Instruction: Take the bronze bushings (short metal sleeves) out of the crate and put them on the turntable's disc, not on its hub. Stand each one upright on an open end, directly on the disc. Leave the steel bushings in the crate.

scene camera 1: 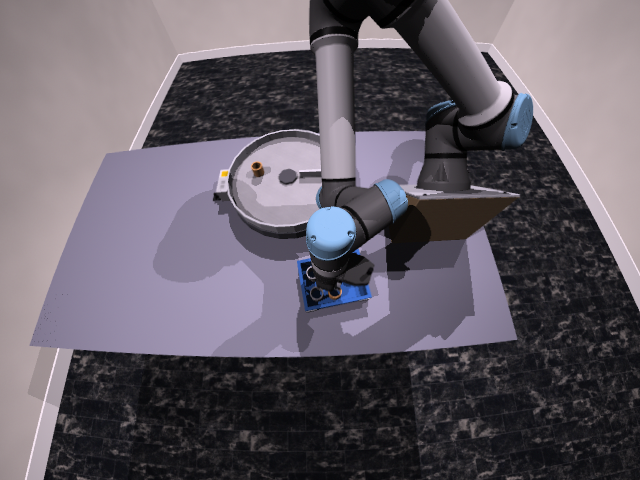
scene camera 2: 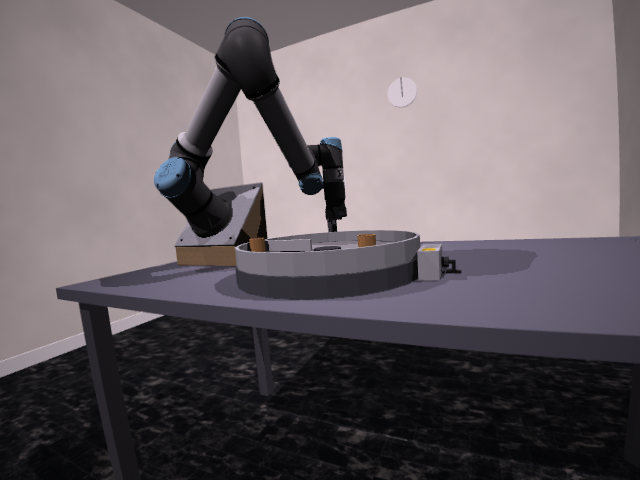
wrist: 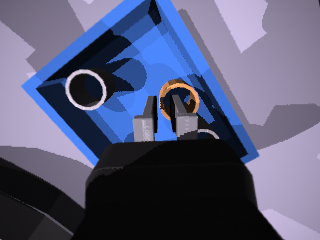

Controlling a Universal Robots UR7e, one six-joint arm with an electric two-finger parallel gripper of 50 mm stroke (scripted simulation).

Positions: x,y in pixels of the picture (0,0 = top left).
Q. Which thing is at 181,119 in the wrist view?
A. My gripper.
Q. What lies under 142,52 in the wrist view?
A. A blue crate.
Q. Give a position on a turntable disc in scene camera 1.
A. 280,197
